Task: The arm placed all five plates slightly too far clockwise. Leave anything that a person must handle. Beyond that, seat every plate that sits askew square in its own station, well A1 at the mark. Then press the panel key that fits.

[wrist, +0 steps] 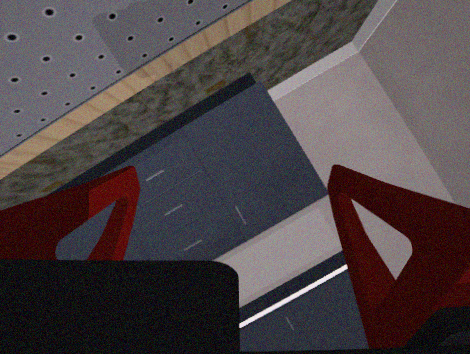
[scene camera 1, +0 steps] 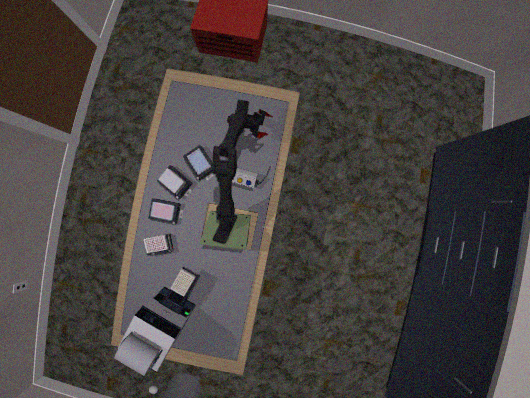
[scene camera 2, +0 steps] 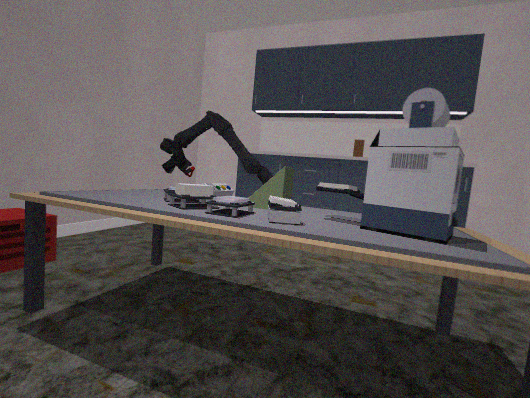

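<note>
My gripper [scene camera 1: 268, 125] [scene camera 2: 190, 171] [wrist: 233, 176] is open and empty, raised over the table's far end, away from the plates. In scene camera 1 a blue-topped plate [scene camera 1: 198, 161], a white plate [scene camera 1: 174, 181], a pink plate [scene camera 1: 163, 211] and a red-dotted plate [scene camera 1: 157, 244] sit on dark stations in an arc left of the arm. A cream plate [scene camera 1: 184, 282] [scene camera 2: 338, 187] is held out by the labelling machine. The key panel [scene camera 1: 245, 179] [scene camera 2: 222, 189] shows yellow and blue keys, plus a green one in scene camera 2. Well A1 and small skews are too small to tell.
The arm stands on a green base [scene camera 1: 211, 231] [scene camera 2: 285, 186]. The white and blue machine [scene camera 1: 145, 337] [scene camera 2: 407, 185] stands at one table end. A cable runs from the panel. A red cabinet [scene camera 1: 229, 22] [scene camera 2: 30, 237] stands beyond the other end.
</note>
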